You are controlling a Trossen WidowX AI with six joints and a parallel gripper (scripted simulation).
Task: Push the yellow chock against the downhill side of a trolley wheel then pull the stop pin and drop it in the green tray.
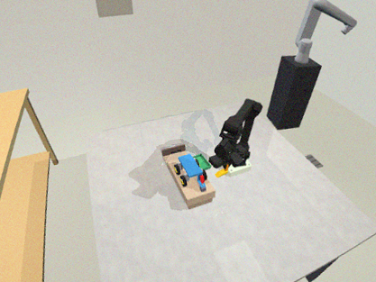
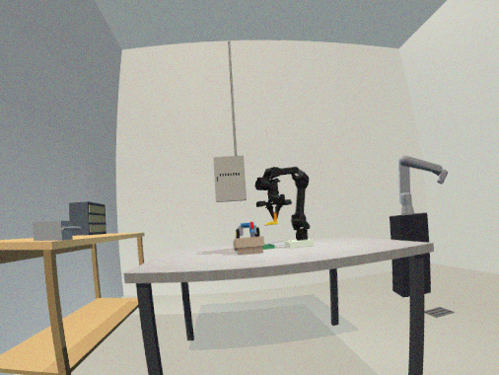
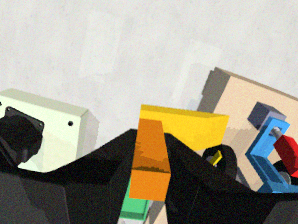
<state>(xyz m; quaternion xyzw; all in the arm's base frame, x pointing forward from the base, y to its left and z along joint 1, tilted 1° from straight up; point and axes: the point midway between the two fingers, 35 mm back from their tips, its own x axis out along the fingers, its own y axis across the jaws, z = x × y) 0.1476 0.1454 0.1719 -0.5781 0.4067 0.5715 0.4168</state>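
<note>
My gripper tip is 2 cm short of the yellow chock, 1 cm to the right of it and 1 cm above it. The rest, counted from my gripper tip: blue trolley (16 cm ahead, 7 cm to the right, 6 cm below); then red-headed stop pin (13 cm ahead, 3 cm to the left, 4 cm below); then green tray (7 cm ahead, 22 cm to the right, 18 cm below).
</note>
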